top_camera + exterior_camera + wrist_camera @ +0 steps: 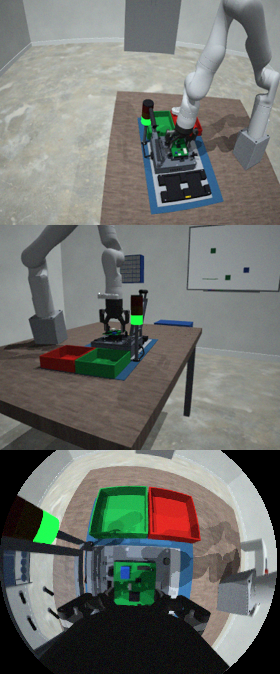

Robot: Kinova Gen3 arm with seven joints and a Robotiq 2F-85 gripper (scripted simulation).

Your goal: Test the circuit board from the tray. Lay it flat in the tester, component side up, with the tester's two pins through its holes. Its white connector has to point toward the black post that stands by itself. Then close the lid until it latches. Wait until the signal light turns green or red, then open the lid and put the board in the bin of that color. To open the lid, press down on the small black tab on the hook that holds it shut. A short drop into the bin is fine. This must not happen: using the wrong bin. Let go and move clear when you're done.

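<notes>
Now: the green bin 190 mm to the right of my hand, 80 mm below it and 80 mm ahead of it. The rest, counted from my hand: green circuit board 10 mm below; clear lid 120 mm ahead, 90 mm above, 20 mm to the left; red bin 210 mm to the right, 80 mm below, 70 mm behind.
</notes>
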